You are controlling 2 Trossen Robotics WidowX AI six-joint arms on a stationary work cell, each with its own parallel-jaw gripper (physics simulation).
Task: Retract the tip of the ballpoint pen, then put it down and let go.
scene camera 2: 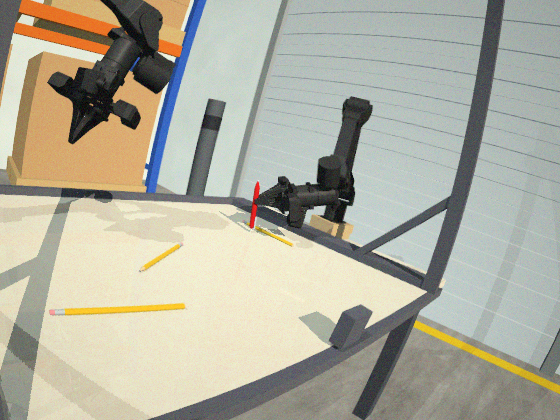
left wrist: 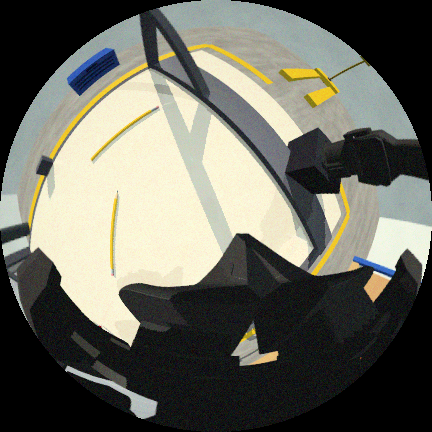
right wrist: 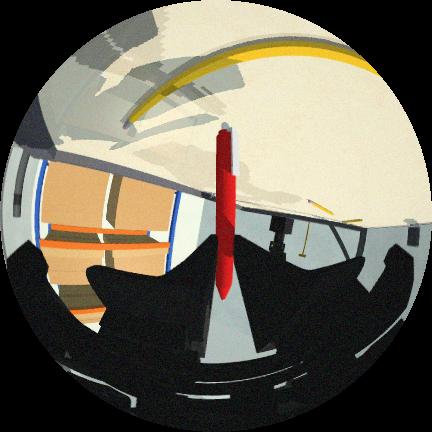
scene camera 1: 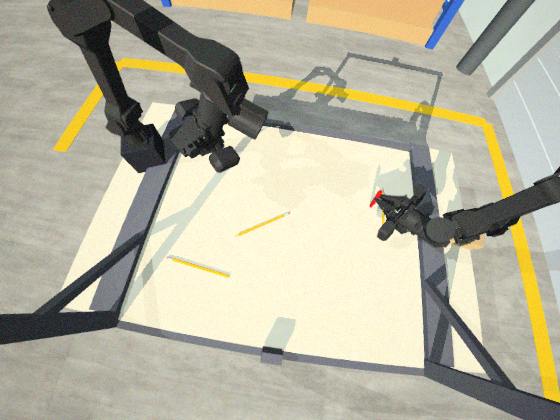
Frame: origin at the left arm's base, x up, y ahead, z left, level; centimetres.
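Where they show: left gripper, fingertip midpoint: (scene camera 2: 70, 143) (left wrist: 240, 238) (right wrist: 284, 252) (scene camera 1: 202, 154); right gripper, fingertip midpoint: (scene camera 2: 254, 200) (right wrist: 224, 240) (scene camera 1: 376, 196); left arm's base, origin of the base link: (left wrist: 330, 159) (right wrist: 279, 232) (scene camera 1: 137, 138); right arm's base, origin of the base link: (scene camera 2: 333, 220).
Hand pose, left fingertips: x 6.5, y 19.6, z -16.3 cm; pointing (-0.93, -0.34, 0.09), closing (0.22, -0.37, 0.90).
Observation:
Things, the pixels of their top centre, and the offset from my left fingertips. Level surfaces: height alone.
- red ballpoint pen, middle of its top: (right wrist: 209, 306) (scene camera 2: 261, 180) dx -3.2, dy +46.1, dz -20.0 cm
- cream table top, its level: dx -17.1 cm
- yellow pencil, middle of its top: (right wrist: 198, 72) (scene camera 2: 266, 231) (scene camera 1: 383, 212) dx -16.4, dy +51.1, dz -23.0 cm
- small dark block, middle of its top: (scene camera 2: 357, 310) (scene camera 1: 272, 357) (left wrist: 38, 164) dx -11.4, dy +5.3, dz -51.2 cm
The red ballpoint pen (scene camera 1: 376, 198) (scene camera 2: 254, 204) (right wrist: 224, 209) stands nearly upright in my right gripper (scene camera 1: 381, 202) (scene camera 2: 260, 201) (right wrist: 224, 240), which is shut on its barrel near the table's right edge. The end with the white clip points down at the cream table top (scene camera 1: 320, 275) (scene camera 2: 245, 292). In scene camera 2 that end looks to touch the top or hang just over it. I cannot tell whether the tip is out. My left gripper (scene camera 2: 75, 137) (left wrist: 240, 238) is shut and empty, high above the table's far left corner.
A yellow pencil (scene camera 1: 383, 217) (scene camera 2: 274, 236) (right wrist: 241, 54) lies right beside the pen's lower end. Two more pencils (scene camera 1: 263, 223) (scene camera 1: 199, 267) (scene camera 2: 161, 257) (scene camera 2: 126, 309) lie left of the middle. A small dark block (scene camera 1: 272, 352) (scene camera 2: 350, 327) sits on the front rim.

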